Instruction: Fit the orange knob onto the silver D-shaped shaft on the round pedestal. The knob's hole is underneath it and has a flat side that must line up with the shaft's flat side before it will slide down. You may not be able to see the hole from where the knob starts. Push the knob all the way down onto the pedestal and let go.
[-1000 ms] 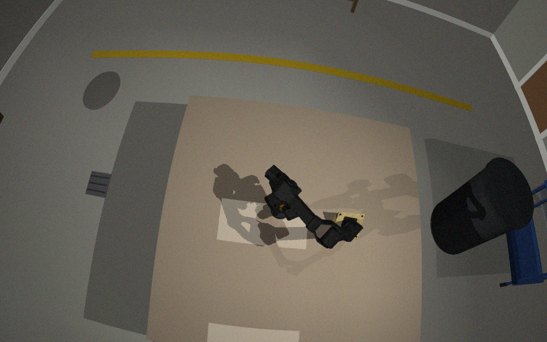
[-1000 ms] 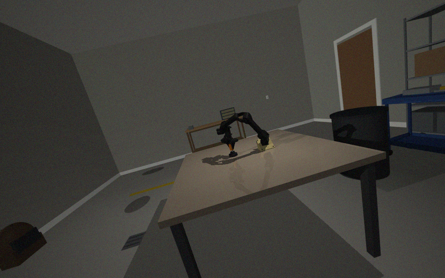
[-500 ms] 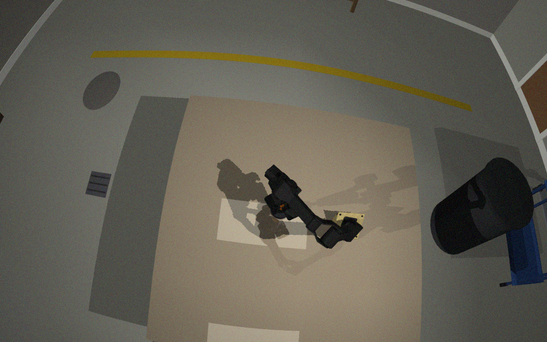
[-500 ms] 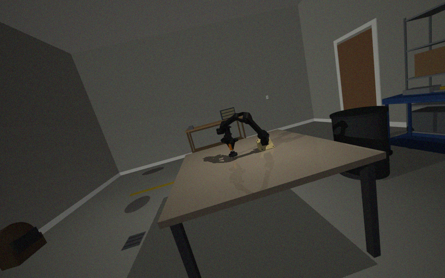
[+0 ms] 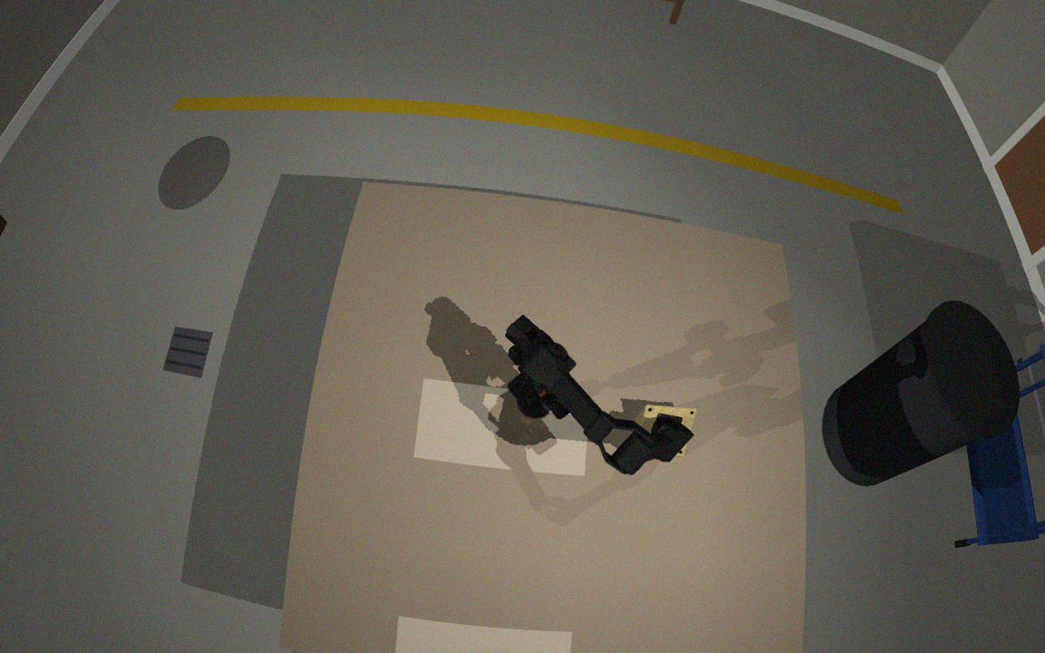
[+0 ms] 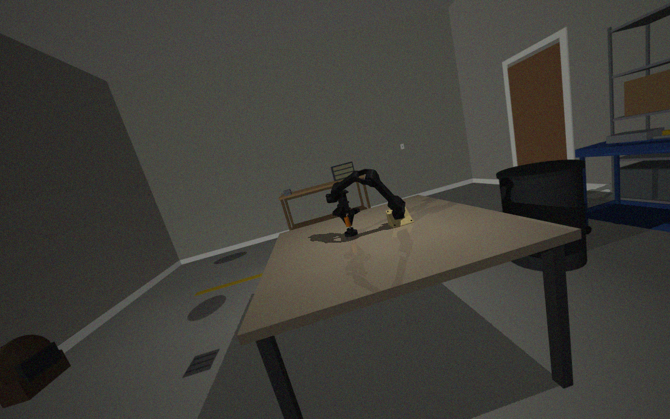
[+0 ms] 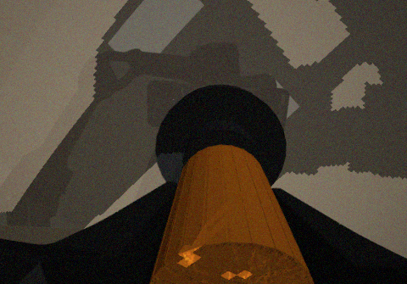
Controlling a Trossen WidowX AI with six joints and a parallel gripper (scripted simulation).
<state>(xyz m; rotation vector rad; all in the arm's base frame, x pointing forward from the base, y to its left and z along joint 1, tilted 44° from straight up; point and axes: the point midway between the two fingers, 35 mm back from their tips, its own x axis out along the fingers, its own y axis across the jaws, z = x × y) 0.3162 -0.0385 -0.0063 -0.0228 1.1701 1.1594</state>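
Right now the orange knob is 30 mm above my gripper tip. Round my gripper tip: round pedestal: 40 mm below.
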